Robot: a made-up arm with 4 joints. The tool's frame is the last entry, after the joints.
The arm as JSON. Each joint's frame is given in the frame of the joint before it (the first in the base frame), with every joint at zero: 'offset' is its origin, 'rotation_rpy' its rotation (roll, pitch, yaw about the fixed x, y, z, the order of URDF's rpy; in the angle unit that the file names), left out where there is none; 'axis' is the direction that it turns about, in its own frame. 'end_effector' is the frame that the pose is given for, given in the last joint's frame.
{
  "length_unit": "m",
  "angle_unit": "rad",
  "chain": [
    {
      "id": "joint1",
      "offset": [
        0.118,
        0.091,
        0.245
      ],
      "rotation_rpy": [
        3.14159,
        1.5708,
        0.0
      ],
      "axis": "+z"
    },
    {
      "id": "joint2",
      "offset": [
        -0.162,
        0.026,
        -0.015
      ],
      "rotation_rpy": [
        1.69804,
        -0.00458,
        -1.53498
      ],
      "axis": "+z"
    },
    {
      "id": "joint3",
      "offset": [
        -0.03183,
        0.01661,
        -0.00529
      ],
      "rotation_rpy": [
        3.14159,
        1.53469,
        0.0
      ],
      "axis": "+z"
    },
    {
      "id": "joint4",
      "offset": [
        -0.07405,
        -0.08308,
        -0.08
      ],
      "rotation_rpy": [
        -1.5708,
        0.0,
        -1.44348
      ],
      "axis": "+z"
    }
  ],
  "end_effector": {
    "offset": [
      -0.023,
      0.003,
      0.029
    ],
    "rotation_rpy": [
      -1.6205,
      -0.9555,
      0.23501
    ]
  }
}
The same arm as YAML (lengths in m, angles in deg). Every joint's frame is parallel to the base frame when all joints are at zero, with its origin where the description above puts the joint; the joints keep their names.
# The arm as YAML. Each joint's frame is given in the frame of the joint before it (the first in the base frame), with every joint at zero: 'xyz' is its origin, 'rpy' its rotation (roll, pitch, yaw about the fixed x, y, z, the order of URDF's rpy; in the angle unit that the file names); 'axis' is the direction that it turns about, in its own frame. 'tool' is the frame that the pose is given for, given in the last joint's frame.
units:
  length: m
  angle: deg
joints:
  - name: joint1
    type: revolute
    origin:
      xyz: [0.118, 0.091, 0.245]
      rpy: [0.0, 0.0, 0.0]
    axis: [-1.0, 0.0, 0.0]
  - name: joint2
    type: revolute
    origin:
      xyz: [0.015, -0.026, 0.162]
      rpy: [0.0, 0.0, 0.0]
    axis: [0.126895, 0.036099, 0.991259]
  - name: joint3
    type: revolute
    origin:
      xyz: [-0.017, -0.032, -0.002]
      rpy: [0.0, 0.0, 0.0]
    axis: [0.0, -1.0, 0.0]
  - name: joint4
    type: revolute
    origin:
      xyz: [-0.073, 0.08, 0.084]
      rpy: [0.0, 0.0, 0.0]
    axis: [0.0, 0.0, -1.0]
tool:
  origin:
    xyz: [0.023, 0.003, -0.029]
    rpy: [87.15, 54.75, 166.54]

